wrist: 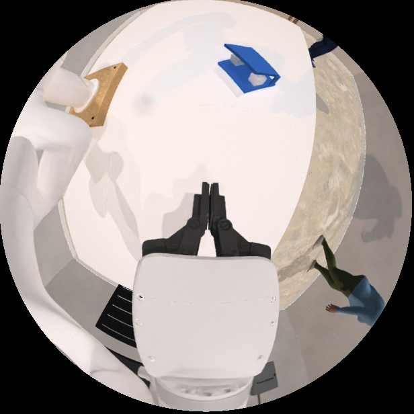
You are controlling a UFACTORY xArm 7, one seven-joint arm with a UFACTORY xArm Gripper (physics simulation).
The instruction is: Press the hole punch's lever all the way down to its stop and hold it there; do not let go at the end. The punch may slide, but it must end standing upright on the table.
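The hole punch (pixel 245 82) is blue with light grey blocks between its base and lever. It stands upright on the white table (pixel 215 130), in the upper right part of the wrist view. Its lever (pixel 252 57) is a flat blue plate that is raised and slopes above the base, with a gap between them. My gripper (pixel 208 191) is shut and empty, near the middle of the view. It is well apart from the punch, which lies beyond the fingertips and to the right.
The arm's white base stands on a wooden plate (pixel 107 95) at the upper left. A beige stone-patterned surface (pixel 332 150) borders the table on the right. A person in a blue top (pixel 367 300) shows at the lower right. A black slatted object (pixel 118 315) is at the lower left.
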